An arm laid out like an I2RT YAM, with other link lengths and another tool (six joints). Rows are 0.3 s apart.
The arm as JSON. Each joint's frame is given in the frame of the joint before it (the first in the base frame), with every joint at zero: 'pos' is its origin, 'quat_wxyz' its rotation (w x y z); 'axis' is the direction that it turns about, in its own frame. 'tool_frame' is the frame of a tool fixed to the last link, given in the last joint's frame.
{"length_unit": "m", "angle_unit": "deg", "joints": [
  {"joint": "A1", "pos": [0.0, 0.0, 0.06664], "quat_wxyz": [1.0, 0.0, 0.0, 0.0], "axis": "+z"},
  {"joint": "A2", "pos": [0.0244, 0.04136, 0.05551], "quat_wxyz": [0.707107, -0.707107, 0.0, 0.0], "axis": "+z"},
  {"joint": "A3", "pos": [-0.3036, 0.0, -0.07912], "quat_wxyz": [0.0, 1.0, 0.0, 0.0], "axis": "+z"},
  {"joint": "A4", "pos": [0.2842, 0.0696, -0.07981], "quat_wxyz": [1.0, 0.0, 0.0, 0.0], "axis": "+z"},
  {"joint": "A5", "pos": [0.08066, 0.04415, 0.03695], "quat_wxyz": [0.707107, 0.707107, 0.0, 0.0], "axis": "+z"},
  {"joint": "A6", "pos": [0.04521, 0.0, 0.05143], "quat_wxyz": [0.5, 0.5, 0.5, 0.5], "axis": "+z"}
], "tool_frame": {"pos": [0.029, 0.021, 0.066], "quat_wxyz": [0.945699, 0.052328, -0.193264, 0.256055]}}
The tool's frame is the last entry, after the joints.
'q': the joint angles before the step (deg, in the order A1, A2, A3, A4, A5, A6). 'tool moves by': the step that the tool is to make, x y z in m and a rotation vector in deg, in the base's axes. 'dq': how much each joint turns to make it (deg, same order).
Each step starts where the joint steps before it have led.
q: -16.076 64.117 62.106 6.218 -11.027 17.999
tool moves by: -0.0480 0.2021 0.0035 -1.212 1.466 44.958
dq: 27.550 -7.276 -1.677 -7.062 -17.454 -0.195
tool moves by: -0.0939 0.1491 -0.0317 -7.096 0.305 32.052
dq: 30.997 0.934 -2.047 -3.860 -1.023 -6.994
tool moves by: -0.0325 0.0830 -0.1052 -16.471 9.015 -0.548
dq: 18.075 13.135 -2.014 -3.191 18.622 1.175
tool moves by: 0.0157 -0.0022 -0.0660 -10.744 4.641 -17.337
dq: 2.323 7.873 -1.246 -2.377 17.798 8.351
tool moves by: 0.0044 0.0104 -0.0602 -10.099 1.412 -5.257
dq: 1.971 9.990 0.419 -0.527 7.609 2.102
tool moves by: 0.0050 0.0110 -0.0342 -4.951 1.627 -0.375
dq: 0.237 6.927 1.774 -0.025 0.872 0.018
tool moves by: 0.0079 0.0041 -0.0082 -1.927 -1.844 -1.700
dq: 0.000 2.773 1.225 0.673 2.994 -0.327
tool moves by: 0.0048 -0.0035 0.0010 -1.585 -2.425 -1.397
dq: -0.019 0.310 0.057 0.121 3.084 -0.829
